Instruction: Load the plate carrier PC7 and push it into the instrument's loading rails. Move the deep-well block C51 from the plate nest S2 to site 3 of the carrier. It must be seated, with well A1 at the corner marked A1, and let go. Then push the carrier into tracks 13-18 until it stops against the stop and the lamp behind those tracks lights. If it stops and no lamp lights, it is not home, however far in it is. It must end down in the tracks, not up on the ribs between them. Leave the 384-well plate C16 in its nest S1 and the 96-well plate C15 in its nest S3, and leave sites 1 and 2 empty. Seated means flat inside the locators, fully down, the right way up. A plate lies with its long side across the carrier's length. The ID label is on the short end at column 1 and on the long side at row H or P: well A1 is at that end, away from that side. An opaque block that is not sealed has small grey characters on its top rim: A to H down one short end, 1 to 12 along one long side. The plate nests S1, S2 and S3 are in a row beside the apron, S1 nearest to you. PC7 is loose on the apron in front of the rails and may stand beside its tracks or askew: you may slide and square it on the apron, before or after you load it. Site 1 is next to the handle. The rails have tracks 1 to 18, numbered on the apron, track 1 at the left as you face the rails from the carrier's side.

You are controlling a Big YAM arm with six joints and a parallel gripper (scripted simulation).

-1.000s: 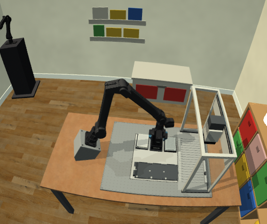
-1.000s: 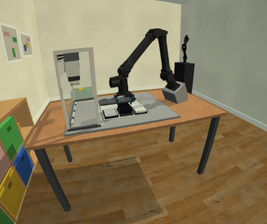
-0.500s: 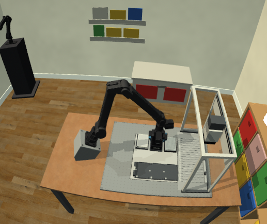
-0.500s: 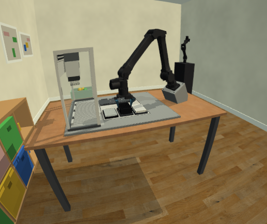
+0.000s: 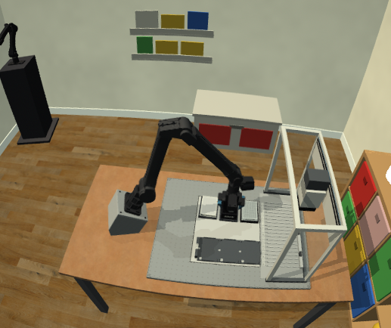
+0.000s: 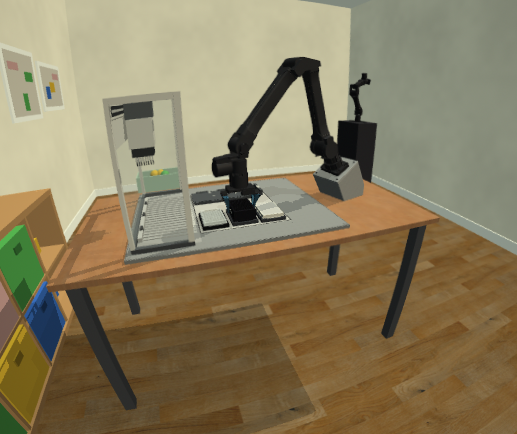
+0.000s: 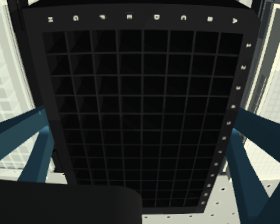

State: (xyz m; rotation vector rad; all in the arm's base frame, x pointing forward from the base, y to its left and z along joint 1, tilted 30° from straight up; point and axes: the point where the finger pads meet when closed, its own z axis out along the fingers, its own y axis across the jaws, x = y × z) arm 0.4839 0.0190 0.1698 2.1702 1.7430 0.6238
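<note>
The black deep-well block C51 is right at my hand. Round my hand: dark nest S2 (3 cm below); then post (23 cm ahead, 21 cm above, 12 cm to the left); then dark grey carrier PC7 (25 cm to the right, 4 cm behind, 2 cm below).
</note>
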